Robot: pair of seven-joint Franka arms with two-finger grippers.
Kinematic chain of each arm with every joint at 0, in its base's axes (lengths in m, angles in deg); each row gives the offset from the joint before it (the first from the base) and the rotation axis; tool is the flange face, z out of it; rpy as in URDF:
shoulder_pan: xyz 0 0 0.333 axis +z
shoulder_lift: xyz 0 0 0 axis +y
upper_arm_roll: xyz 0 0 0.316 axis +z
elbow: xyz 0.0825 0 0 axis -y
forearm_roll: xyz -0.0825 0 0.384 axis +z
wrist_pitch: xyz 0 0 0 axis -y
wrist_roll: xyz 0.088 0 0 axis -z
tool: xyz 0 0 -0.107 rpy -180 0 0
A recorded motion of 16 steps. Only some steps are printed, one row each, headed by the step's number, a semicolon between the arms.
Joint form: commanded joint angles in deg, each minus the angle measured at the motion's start. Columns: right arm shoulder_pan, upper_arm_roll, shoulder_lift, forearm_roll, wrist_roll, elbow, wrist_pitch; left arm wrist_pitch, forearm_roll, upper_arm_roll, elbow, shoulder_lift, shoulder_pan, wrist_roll.
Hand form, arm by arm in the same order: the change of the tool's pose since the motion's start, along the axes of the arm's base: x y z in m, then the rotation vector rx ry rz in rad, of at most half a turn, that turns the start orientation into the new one. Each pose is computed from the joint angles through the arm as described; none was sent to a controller.
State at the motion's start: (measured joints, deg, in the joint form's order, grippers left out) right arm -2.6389 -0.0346 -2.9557 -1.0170 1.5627 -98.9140 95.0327; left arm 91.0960 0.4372 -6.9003 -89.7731 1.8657 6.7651 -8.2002
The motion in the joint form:
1: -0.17 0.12 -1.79 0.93 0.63 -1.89 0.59; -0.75 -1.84 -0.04 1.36 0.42 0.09 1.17
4: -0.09 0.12 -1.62 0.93 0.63 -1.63 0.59; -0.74 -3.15 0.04 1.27 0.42 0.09 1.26
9: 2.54 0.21 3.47 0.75 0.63 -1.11 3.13; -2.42 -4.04 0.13 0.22 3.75 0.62 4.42
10: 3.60 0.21 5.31 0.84 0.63 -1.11 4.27; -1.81 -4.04 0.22 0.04 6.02 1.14 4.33
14: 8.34 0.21 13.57 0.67 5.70 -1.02 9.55; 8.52 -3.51 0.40 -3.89 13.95 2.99 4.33
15: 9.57 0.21 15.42 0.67 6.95 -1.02 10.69; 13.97 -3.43 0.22 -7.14 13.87 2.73 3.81
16: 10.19 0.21 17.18 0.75 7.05 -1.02 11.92; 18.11 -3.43 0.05 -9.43 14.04 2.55 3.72
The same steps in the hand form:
1: -0.0090 0.0016 0.0020 0.0154 -0.0094 -0.0135; 0.0014 -0.0026 0.0060 -0.0332 -0.0036 -0.0190
4: -0.0079 0.0023 0.0025 0.0154 -0.0110 -0.0121; 0.0014 -0.0043 0.0054 -0.0560 -0.0024 -0.0188
9: 0.0193 0.0274 -0.0381 0.0133 0.0249 0.0357; 0.0122 0.0018 -0.0385 -0.0832 0.1002 -0.0612
10: 0.0280 0.0381 -0.0546 0.0148 0.0372 0.0539; 0.0221 0.0093 -0.0622 -0.0895 0.1315 -0.0472
14: 0.0589 0.0884 -0.1313 0.0039 0.0869 0.0490; 0.0563 0.0360 -0.1649 -0.0977 0.1555 -0.0004
15: 0.0634 0.1020 -0.1494 0.0006 0.0989 0.0487; 0.0576 0.0315 -0.1833 -0.0922 0.1166 0.0049
16: 0.0679 0.1094 -0.1667 0.0004 0.1082 0.0574; 0.0586 0.0279 -0.1980 -0.0902 0.0876 0.0037

